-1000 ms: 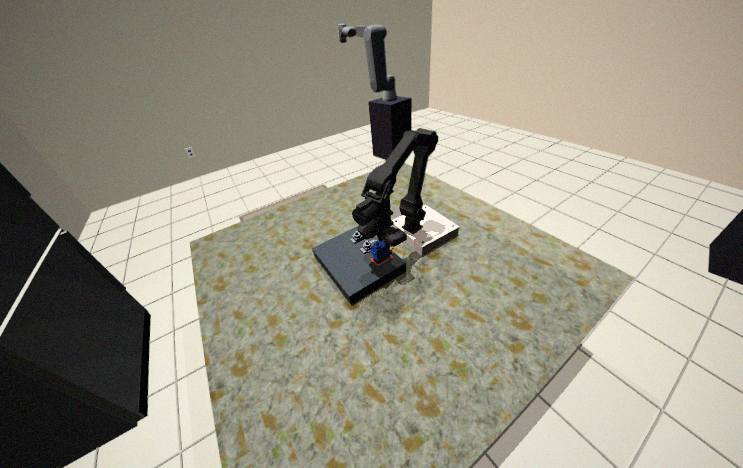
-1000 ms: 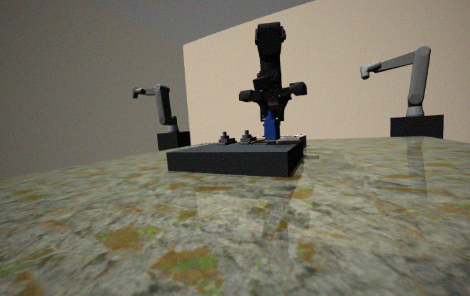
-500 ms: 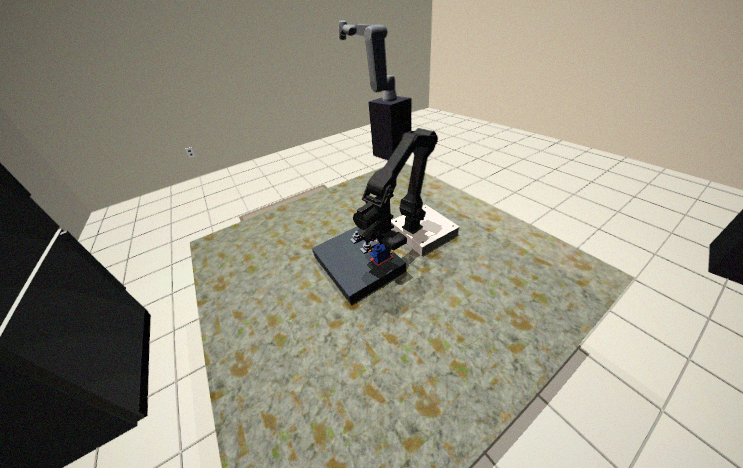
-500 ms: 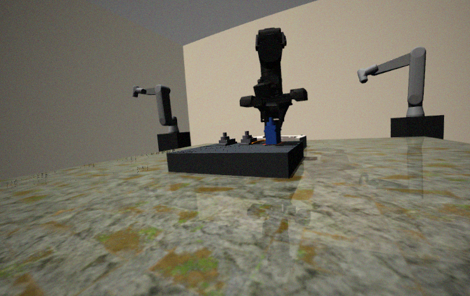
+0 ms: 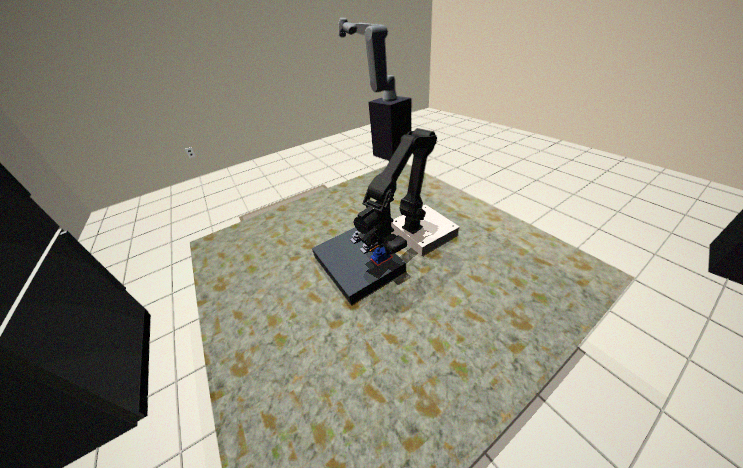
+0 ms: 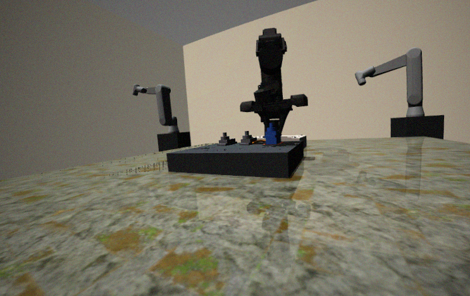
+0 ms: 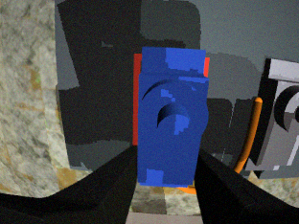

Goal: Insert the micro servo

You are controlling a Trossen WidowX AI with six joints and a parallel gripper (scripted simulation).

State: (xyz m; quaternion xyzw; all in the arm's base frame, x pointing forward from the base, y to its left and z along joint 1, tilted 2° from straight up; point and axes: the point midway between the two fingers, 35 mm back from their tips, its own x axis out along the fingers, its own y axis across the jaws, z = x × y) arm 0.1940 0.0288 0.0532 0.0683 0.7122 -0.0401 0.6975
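Now: gripper tip 11 cm short of the deck, 9 cm to the left of it and 5 cm above it.
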